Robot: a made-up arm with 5 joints.
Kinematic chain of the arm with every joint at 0, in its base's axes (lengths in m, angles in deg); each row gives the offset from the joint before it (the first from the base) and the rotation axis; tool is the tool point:
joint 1: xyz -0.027 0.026 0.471 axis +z
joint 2: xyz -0.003 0 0.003 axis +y
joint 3: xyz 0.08 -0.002 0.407 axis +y
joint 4: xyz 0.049 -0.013 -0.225 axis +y
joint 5: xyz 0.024 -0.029 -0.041 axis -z
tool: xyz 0 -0.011 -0.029
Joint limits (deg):
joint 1: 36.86..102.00
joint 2: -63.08..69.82
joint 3: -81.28..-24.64
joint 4: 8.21..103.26
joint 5: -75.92..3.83
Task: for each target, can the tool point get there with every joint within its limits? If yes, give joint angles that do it. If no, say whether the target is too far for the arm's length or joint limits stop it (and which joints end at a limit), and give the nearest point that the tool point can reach.
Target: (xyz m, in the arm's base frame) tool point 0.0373 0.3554 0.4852
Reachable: yes | joints 88.31 31.84 -37.14 40.38 -16.12
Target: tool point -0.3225 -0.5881 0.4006
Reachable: no: joint limits stop it (at a limit: joint 1, joint 2, joint 3, joint 4, joint 5) | nearest point -0.0734 -0.0775 0.6959 | short by 0.640 m
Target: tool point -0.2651 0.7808 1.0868
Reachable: no: too far | nearest point -0.0763 0.4824 0.8302 | short by 0.437 m
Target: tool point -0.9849 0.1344 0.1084
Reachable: no: too far | nearest point -0.0512 0.3643 0.2391 | short by 0.970 m
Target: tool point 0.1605 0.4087 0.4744
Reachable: yes | joints 71.28 41.57 -64.99 75.25 -12.58
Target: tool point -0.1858 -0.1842 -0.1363
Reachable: no: joint limits stop it (at a limit: joint 1, joint 2, joint 3, joint 5) | nearest point -0.0287 0.2587 0.2891 | short by 0.634 m
